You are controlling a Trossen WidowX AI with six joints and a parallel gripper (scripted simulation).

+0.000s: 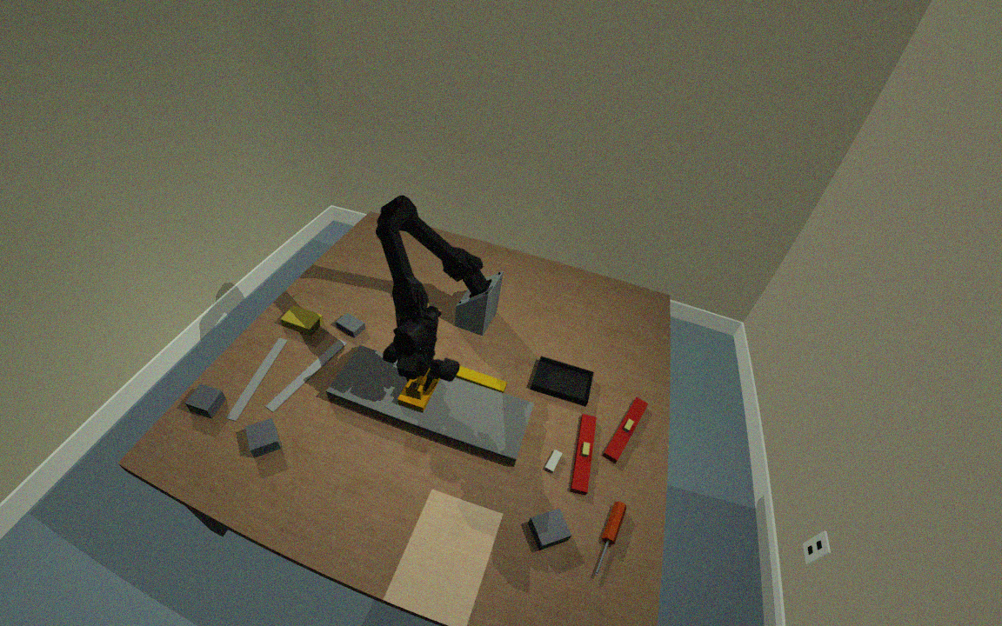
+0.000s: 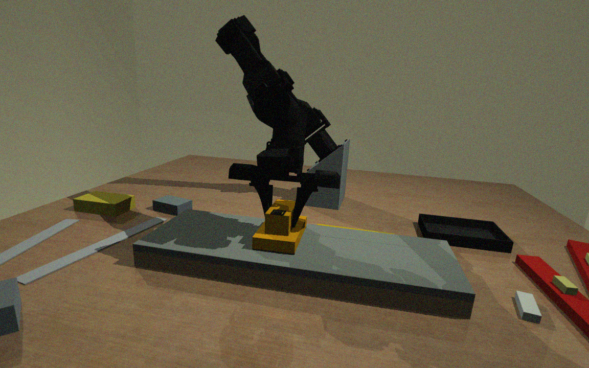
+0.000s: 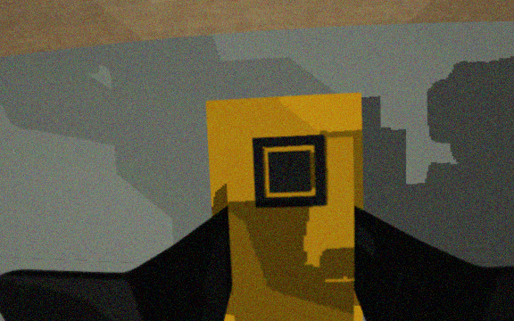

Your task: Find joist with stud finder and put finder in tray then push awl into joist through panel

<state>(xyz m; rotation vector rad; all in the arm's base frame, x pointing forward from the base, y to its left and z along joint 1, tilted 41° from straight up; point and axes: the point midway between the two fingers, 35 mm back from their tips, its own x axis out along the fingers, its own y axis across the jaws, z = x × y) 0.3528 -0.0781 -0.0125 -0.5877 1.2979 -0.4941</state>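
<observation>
My gripper tip is now 21 cm past the black tray, 36 cm to the right of it and 5 cm above it. From my gripper tip the other things lie so: thin yellow bar (13 cm behind, 13 cm to the left, 6 cm below); then awl (19 cm behind, 6 cm to the right, 6 cm below); then yellow stud finder (1 cm ahead, 2 cm above).
</observation>
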